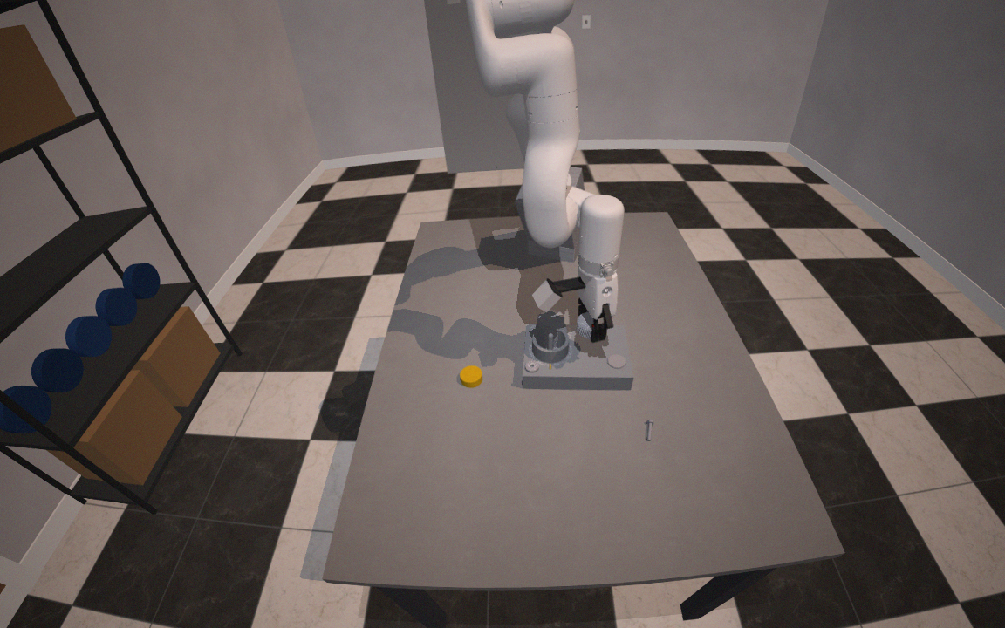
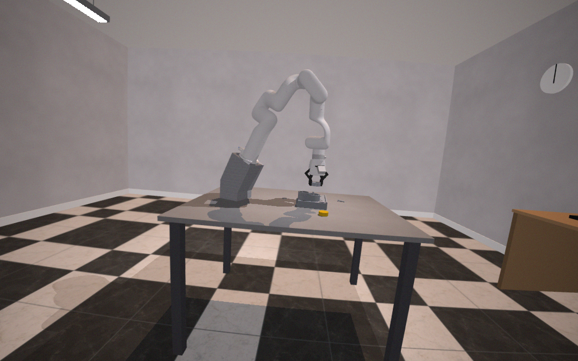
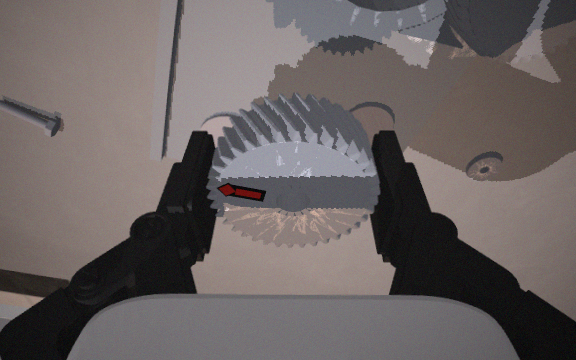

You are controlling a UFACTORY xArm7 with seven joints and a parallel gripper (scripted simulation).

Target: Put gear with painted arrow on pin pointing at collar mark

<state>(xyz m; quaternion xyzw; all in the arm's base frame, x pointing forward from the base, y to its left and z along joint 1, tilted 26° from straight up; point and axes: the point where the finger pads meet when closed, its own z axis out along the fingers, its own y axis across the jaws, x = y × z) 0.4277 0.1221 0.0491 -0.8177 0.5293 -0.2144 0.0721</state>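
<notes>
The pale round disc is 90 mm below my hand, 60 mm to the left of it and 20 mm ahead of it. The rest, counted from my hand: yellow disc: 260 mm to the right, 120 mm below, 70 mm ahead; then small bolt: 170 mm ahead, 130 mm to the left, 120 mm below; then gear: right at my hand.
</notes>
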